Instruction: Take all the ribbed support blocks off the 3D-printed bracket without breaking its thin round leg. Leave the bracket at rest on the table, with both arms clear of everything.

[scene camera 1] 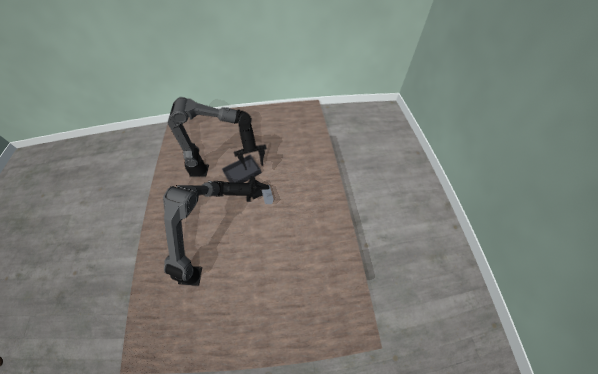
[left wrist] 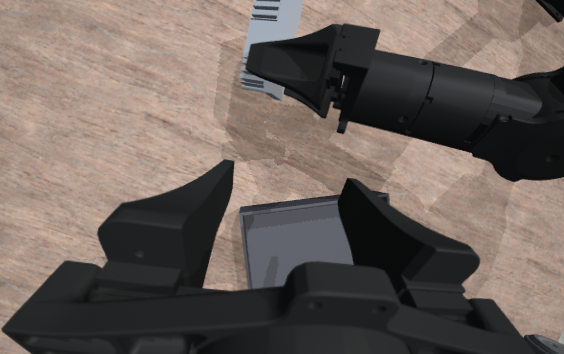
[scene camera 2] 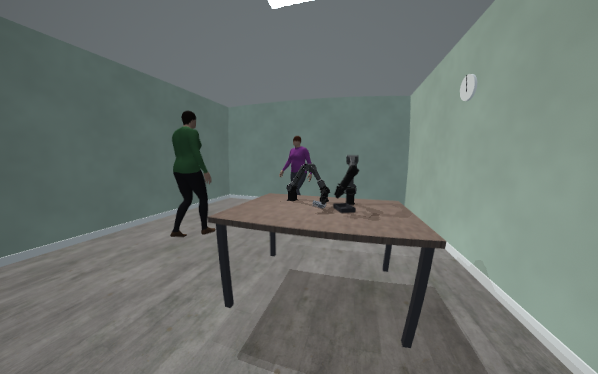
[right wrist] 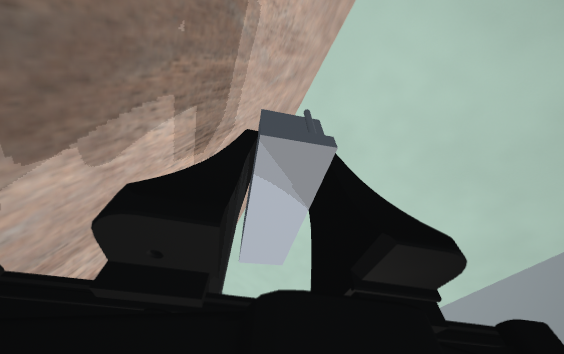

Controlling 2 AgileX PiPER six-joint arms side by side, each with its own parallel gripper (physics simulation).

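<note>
The pale blue-grey bracket [scene camera 1: 268,196] [scene camera 2: 318,204] [left wrist: 290,27] [right wrist: 280,205] is held above the table. In the left wrist view dark ribs of support blocks [left wrist: 265,10] show on its side, at its top and lower end. A thin round peg [right wrist: 310,120] sticks out at its far end in the right wrist view; whether it is the leg I cannot tell. My right gripper [scene camera 1: 265,190] [right wrist: 284,153] is shut on the bracket, with a finger at each side. My left gripper [scene camera 1: 254,166] [left wrist: 289,182] is open and empty, above the dark tray, apart from the bracket.
A shallow dark grey tray [scene camera 1: 232,175] [scene camera 2: 345,209] [left wrist: 300,240] lies on the wooden table [scene camera 1: 300,280] [scene camera 2: 270,220] below my left gripper, close to my right gripper's wrist. Two people [scene camera 2: 186,150] [scene camera 2: 298,156] stand on the floor away from the table.
</note>
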